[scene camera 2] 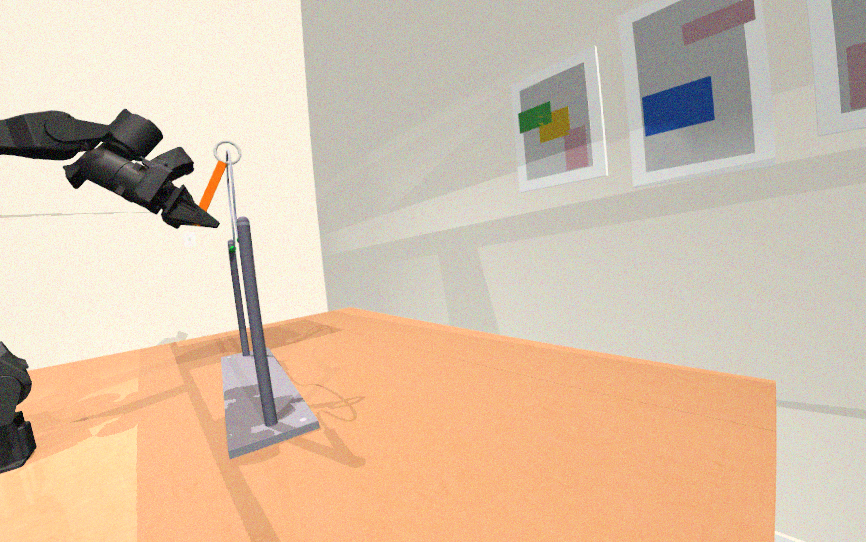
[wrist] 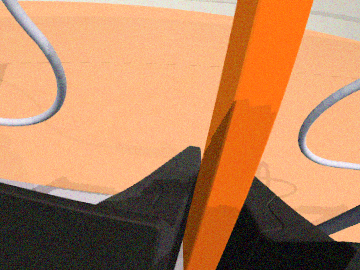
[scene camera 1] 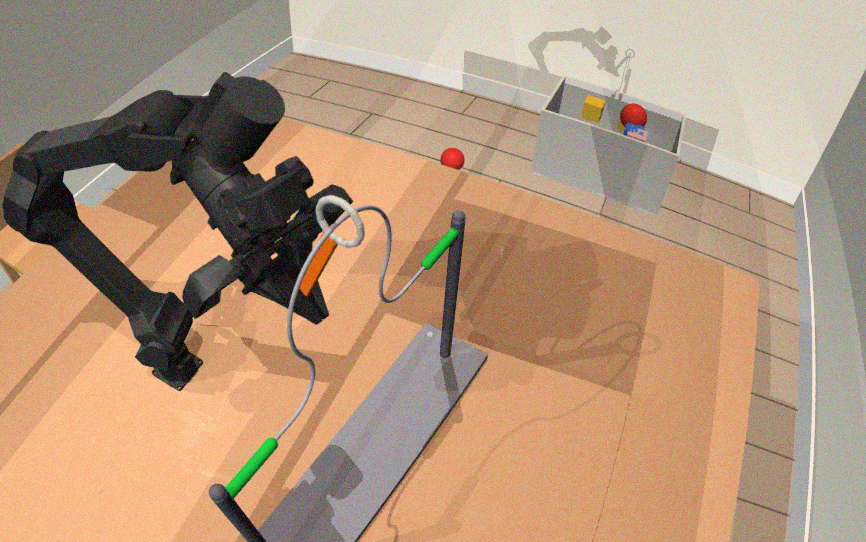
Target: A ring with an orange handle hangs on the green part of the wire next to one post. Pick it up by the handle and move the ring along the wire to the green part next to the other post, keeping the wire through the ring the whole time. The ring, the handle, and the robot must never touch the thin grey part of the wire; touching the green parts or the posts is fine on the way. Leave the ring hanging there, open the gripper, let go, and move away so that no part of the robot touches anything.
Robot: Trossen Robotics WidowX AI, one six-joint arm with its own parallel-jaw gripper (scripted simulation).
Labels:
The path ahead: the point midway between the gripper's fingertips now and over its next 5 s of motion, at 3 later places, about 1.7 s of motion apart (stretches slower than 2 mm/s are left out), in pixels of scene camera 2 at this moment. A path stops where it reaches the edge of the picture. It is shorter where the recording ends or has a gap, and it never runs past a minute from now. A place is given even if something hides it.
My gripper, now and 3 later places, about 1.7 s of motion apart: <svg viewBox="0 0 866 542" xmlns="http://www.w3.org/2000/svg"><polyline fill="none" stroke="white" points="218,225 217,209 213,182 206,174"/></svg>

